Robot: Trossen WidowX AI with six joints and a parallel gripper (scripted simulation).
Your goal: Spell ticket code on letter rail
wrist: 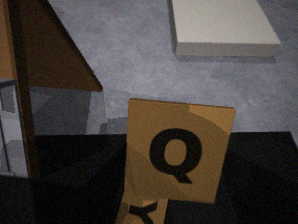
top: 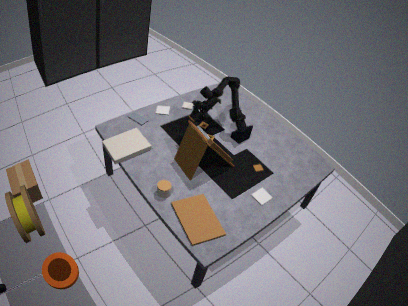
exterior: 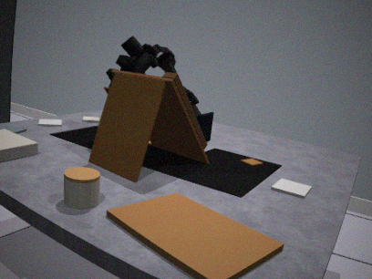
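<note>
My gripper tip is 210 mm to the right of the white ticket, 80 mm above it and 40 mm past it. Round my gripper tip: grey card (380 mm to the right, 190 mm ahead, 170 mm below); then cream card (330 mm to the right, 230 mm behind, 170 mm below); then black mat (180 mm below, 160 mm to the left, 130 mm behind).
</note>
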